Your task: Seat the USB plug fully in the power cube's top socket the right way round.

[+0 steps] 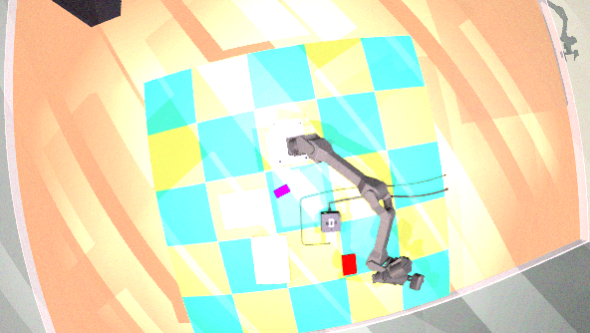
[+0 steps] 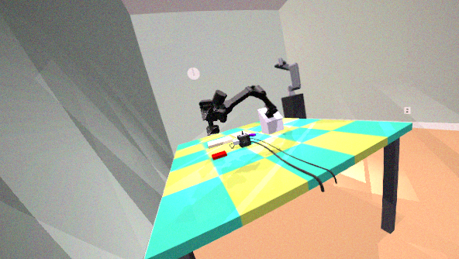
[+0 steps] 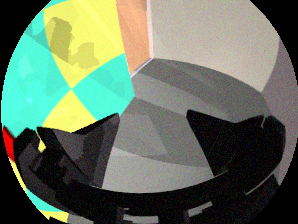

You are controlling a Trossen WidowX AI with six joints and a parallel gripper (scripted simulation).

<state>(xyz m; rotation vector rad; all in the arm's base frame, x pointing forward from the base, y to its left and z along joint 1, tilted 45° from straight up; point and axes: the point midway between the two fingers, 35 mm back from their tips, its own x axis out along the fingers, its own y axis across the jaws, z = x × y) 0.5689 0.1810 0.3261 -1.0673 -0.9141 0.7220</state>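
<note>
Now: the USB plug 29 cm to the right of my gripper tip, 27 cm behind it and 14 cm below it. From my gripper tip the other things lie so: red block 23 cm to the right, 23 cm below, 6 cm behind; then magenta piece 46 cm to the right, 42 cm behind, 23 cm below; then long white bar 56 cm to the right, 23 cm below, 14 cm behind.
</note>
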